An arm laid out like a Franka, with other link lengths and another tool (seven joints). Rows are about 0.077 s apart.
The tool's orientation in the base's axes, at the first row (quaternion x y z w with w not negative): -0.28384, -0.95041, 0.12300, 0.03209
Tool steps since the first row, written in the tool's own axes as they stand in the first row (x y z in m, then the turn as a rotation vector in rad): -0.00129, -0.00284, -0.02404, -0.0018, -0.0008, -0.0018; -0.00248, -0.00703, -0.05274, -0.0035, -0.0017, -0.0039; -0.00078, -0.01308, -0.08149, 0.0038, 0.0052, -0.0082; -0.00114, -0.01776, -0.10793, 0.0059, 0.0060, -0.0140; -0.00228, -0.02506, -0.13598, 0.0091, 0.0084, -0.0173; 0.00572, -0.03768, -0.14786, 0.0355, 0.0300, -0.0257
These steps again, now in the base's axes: 0.00271, 0.00218, 0.02399, 0.0013, -0.0012, 0.0020; 0.00524, 0.00433, 0.05283, 0.0025, -0.0024, 0.0042; 0.00436, 0.00656, 0.08216, 0.0007, 0.0081, 0.0066; 0.00563, 0.00828, 0.10893, 0.0001, 0.0111, 0.0120; 0.00637, 0.00780, 0.13792, -0.0009, 0.0155, 0.0145; -0.00548, 0.00454, 0.15253, -0.0104, 0.0492, 0.0170
